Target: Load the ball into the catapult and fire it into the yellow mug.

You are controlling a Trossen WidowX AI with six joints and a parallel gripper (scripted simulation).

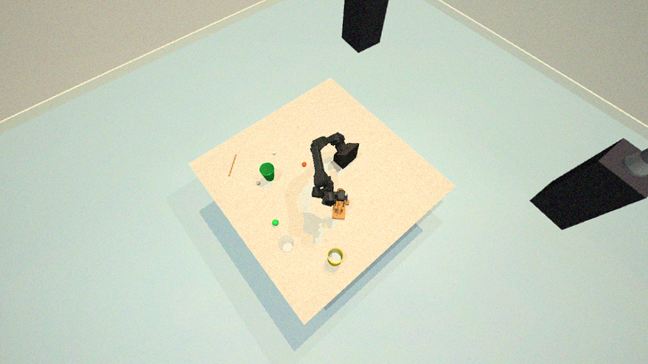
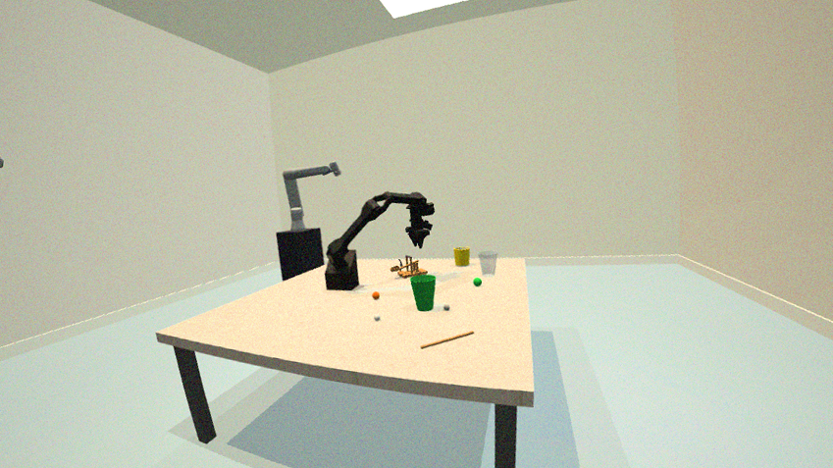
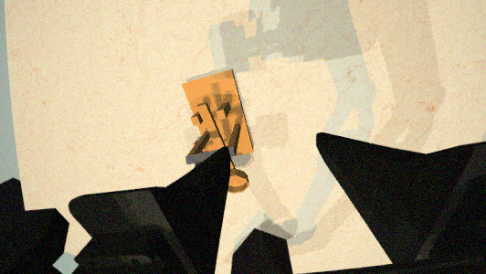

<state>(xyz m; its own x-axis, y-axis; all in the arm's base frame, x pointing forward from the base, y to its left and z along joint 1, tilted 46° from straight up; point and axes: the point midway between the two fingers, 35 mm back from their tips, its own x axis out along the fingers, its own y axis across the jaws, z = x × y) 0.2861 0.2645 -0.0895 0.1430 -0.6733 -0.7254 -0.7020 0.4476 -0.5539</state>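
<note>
Now: gripper tip 5 cm past the orange ball, 36 cm to the left of it and 14 cm above it. The rest, counted from my gripper tip: green ball: 32 cm ahead, 11 cm to the right, 14 cm below; then wooden catapult: 10 cm behind, 1 cm to the left, 11 cm below; then yellow mug: 15 cm ahead, 28 cm to the left, 13 cm below.
</note>
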